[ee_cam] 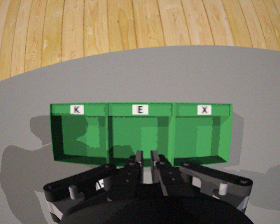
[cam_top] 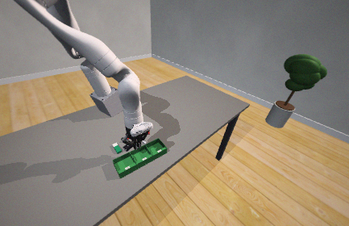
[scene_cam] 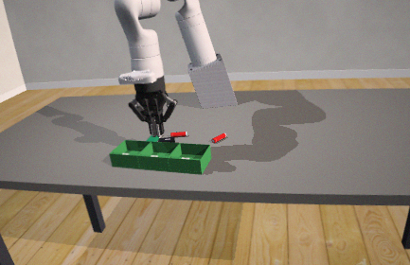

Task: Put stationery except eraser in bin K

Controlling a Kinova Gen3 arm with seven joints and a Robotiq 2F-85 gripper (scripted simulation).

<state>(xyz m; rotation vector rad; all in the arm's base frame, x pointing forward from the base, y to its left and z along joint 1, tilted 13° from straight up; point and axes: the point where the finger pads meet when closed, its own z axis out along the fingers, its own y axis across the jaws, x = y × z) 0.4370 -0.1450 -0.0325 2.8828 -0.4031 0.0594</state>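
My gripper is now 40 mm past the grey-white item, 90 mm to the right of it and 80 mm above it. Also, from my hand: green-and-white eraser: 130 mm behind, 30 mm to the right, 80 mm below; green bin: 20 mm ahead, 70 mm below; black item: 80 mm behind, 80 mm below.
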